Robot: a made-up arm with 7 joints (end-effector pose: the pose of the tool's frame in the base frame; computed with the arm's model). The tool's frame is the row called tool. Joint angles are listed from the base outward.
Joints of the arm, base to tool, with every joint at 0 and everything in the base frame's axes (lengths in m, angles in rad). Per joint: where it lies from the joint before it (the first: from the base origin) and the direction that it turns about. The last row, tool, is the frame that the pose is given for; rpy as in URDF.
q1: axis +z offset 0 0 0.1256
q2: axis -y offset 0 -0.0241 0.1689
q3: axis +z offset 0 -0.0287 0.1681
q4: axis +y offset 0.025 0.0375 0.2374
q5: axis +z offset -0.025 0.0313 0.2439
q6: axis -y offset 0 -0.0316 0.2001
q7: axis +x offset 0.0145 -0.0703 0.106
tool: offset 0 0 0 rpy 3.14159 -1.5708 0
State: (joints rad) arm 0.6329 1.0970 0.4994 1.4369 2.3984 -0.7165 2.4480
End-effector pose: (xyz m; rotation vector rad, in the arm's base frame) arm -0.4367 0.1465 0.8494 2.5123 0.6004 -1.2957
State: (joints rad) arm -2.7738 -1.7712 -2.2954 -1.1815 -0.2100 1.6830 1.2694
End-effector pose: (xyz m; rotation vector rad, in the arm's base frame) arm -0.2416 -0.4000 -0.0752 2.1804 -1.0615 0.6001
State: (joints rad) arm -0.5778 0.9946 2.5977 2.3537 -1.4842 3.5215 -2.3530
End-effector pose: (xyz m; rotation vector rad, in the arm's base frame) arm -0.2693 0.2961 0.1640 1.8001 -0.2959 -1.2792
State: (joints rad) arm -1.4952 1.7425 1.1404 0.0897 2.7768 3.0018 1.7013
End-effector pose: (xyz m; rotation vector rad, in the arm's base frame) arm 0.0425 0.7189 0.0689 -0.2072 0.7819 0.1194
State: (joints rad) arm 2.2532 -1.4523 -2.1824 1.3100 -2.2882 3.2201 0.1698
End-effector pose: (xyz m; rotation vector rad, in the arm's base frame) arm -0.0517 0.6979 0.4354 -0.5319 2.2325 -0.4279
